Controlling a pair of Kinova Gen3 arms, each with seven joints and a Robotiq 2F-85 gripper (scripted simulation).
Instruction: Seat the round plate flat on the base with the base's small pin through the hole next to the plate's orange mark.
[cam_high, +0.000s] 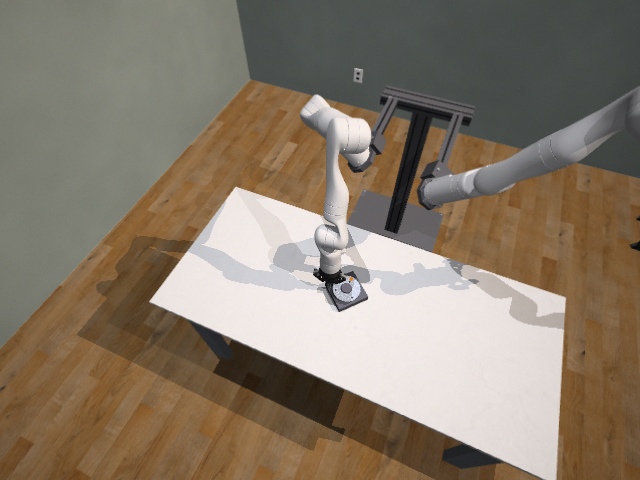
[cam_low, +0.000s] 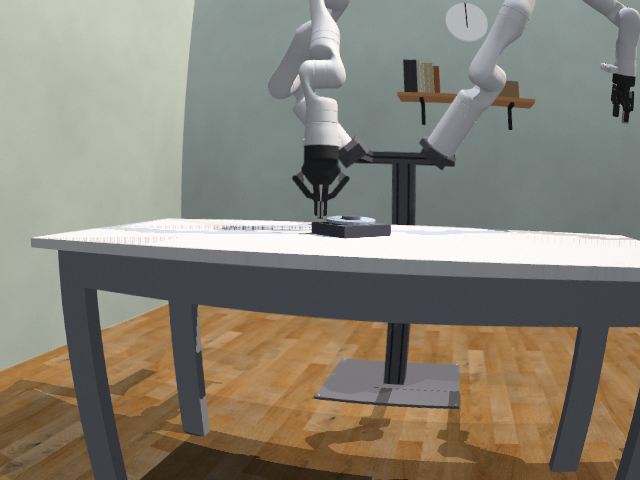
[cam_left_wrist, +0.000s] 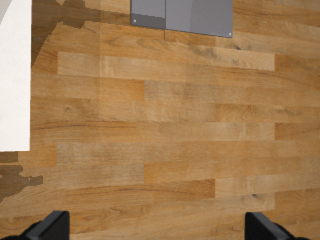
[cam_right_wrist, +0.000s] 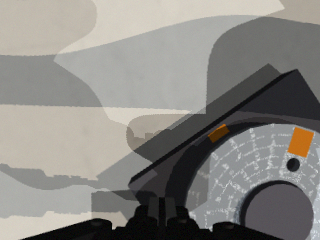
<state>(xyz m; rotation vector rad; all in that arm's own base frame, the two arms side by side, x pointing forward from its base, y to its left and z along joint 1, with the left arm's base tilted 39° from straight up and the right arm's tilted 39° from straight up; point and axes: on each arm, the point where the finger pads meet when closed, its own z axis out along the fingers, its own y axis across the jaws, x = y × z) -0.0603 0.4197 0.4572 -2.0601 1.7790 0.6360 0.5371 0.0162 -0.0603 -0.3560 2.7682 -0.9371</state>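
Right now my right hand is 40 mm past the brass pin, 30 mm to the right of it and 30 mm above it. From my right hand the other things lie so: dark square base (30 mm behind, 60 mm to the left, 40 mm below); then round plate (30 mm behind, 60 mm to the left, 20 mm below); then central hub (30 mm behind, 60 mm to the left, 20 mm below).
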